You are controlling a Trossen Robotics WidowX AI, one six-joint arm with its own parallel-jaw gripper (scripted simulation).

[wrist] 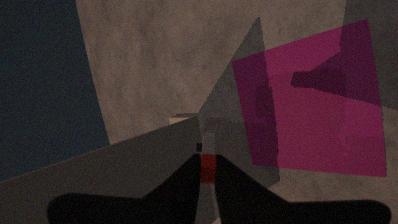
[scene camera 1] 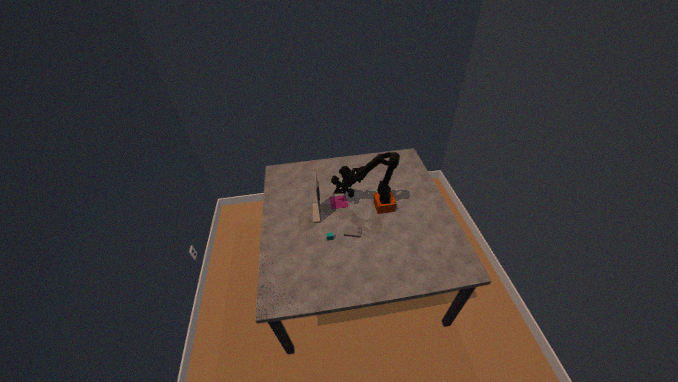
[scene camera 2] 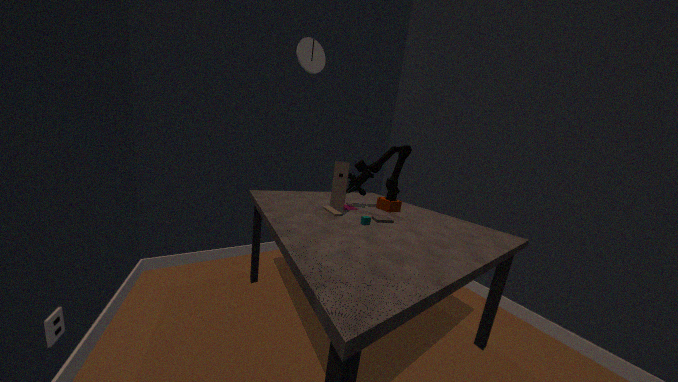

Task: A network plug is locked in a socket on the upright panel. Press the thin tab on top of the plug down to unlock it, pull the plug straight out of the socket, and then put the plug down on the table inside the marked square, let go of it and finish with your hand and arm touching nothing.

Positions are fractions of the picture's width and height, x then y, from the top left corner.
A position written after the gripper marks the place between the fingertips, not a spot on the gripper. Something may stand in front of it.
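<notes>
You've got the gripper (wrist: 0.52, 0.72) showing in the wrist view, along with a network plug (wrist: 0.52, 0.71). There's a magenta marked square (wrist: 0.79, 0.47) in there too.
</notes>
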